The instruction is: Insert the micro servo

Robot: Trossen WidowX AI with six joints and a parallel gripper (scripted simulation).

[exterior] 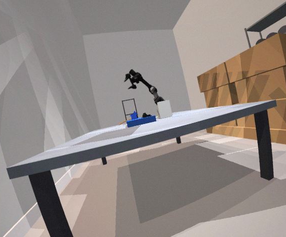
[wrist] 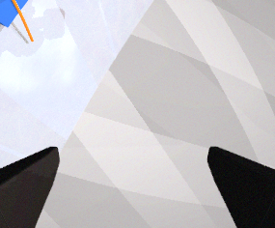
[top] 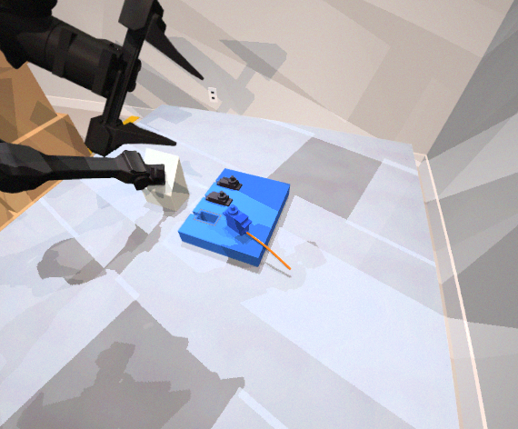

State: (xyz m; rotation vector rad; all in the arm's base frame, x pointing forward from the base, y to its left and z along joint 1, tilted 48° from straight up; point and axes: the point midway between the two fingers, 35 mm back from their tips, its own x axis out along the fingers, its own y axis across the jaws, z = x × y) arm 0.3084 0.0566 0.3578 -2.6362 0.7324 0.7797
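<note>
My gripper tip is 41 cm above the blue deck, 19 cm to the right of it and 3 cm short of it.
</note>
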